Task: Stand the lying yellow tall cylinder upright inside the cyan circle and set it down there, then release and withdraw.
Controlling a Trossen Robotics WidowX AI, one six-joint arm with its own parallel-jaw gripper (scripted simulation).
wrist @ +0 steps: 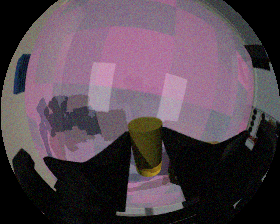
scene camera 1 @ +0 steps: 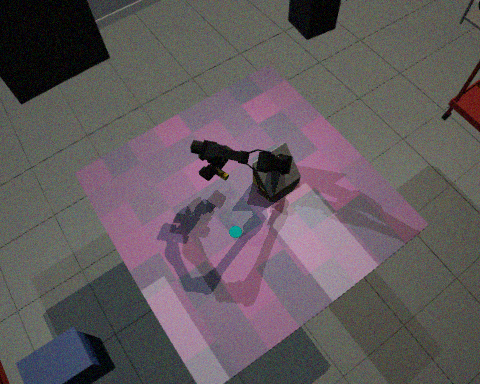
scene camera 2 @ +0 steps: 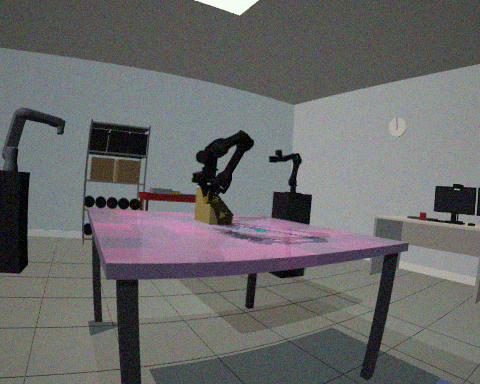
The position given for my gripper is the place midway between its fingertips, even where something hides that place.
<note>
My gripper (wrist: 145,133) carries a yellow tall cylinder.
</note>
